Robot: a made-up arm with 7 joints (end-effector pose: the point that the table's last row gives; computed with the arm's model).
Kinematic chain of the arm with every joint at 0, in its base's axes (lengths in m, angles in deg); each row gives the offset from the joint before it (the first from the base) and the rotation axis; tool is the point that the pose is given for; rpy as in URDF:
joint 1: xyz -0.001 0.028 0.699 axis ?
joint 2: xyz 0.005 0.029 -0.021 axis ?
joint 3: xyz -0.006 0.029 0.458 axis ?
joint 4: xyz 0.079 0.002 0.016 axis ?
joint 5: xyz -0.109 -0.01 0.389 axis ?
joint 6: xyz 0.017 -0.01 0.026 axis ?
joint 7: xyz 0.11 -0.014 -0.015 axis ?
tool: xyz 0.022 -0.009 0.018 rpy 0 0 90
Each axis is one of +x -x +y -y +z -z.
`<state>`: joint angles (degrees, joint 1 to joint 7).
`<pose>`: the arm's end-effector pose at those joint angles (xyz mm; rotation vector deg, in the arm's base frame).
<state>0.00 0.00 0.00 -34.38 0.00 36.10 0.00</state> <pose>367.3 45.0 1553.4 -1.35 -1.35 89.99</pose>
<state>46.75 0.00 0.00 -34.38 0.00 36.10 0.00</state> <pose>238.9 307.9 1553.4 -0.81 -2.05 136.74</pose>
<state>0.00 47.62 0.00 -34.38 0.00 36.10 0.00</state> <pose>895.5 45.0 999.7 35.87 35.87 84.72</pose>
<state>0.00 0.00 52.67 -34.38 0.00 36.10 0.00</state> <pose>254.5 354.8 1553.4 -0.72 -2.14 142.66</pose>
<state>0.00 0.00 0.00 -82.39 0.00 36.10 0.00</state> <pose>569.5 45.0 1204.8 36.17 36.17 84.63</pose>
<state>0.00 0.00 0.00 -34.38 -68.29 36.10 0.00</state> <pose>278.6 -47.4 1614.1 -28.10 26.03 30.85</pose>
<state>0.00 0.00 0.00 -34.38 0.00 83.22 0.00</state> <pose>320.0 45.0 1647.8 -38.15 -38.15 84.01</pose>
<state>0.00 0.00 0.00 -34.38 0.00 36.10 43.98</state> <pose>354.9 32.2 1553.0 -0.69 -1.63 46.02</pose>
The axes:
joint 1: +z
joint 2: +y
joint 3: +z
joint 4: -y
joint 5: +z
joint 6: -y
joint 7: -z

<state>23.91 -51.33 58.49 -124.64 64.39 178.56 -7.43</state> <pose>-206.2 391.0 1175.8 -5.48 -109.24 108.49</pose>
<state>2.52 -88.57 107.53 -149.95 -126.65 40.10 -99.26</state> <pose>-155.3 558.4 618.9 -53.89 113.46 -35.04</pose>
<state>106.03 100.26 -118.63 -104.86 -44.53 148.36 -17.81</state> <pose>304.8 722.0 831.8 132.69 -96.71 -59.53</pose>
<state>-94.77 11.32 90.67 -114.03 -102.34 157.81 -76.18</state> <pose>591.6 0.6 1062.4 46.97 -65.29 -101.22</pose>
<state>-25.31 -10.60 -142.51 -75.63 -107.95 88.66 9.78</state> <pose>-655.3 29.1 1333.1 60.10 93.50 -68.58</pose>
